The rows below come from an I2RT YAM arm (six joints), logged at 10 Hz.
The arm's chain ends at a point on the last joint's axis. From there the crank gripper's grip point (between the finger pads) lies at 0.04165 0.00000 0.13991 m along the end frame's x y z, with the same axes.
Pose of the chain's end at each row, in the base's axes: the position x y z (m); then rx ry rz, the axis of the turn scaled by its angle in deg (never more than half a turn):
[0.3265 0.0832 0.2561 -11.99 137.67 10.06]
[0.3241 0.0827 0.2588 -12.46 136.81 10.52]
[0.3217 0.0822 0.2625 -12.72 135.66 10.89]
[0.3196 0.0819 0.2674 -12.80 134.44 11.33]
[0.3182 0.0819 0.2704 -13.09 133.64 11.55]
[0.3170 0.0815 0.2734 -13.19 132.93 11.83]
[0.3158 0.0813 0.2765 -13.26 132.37 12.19]
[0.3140 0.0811 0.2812 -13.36 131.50 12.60]
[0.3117 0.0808 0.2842 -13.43 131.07 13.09]
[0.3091 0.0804 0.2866 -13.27 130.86 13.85]
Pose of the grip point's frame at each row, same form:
[0.3863 0.1046 0.1247 -11.99 137.67 10.06]
[0.3855 0.1053 0.1283 -12.46 136.81 10.52]
[0.3855 0.1059 0.1333 -12.72 135.66 10.89]
[0.3859 0.1068 0.1397 -12.80 134.44 11.33]
[0.3860 0.1075 0.1437 -13.09 133.64 11.55]
[0.3862 0.1079 0.1476 -13.19 132.93 11.83]
[0.3860 0.1086 0.1515 -13.26 132.37 12.19]
[0.3859 0.1094 0.1574 -13.36 131.50 12.60]
[0.3842 0.1102 0.1610 -13.43 131.07 13.09]
[0.3818 0.1113 0.1638 -13.27 130.86 13.85]

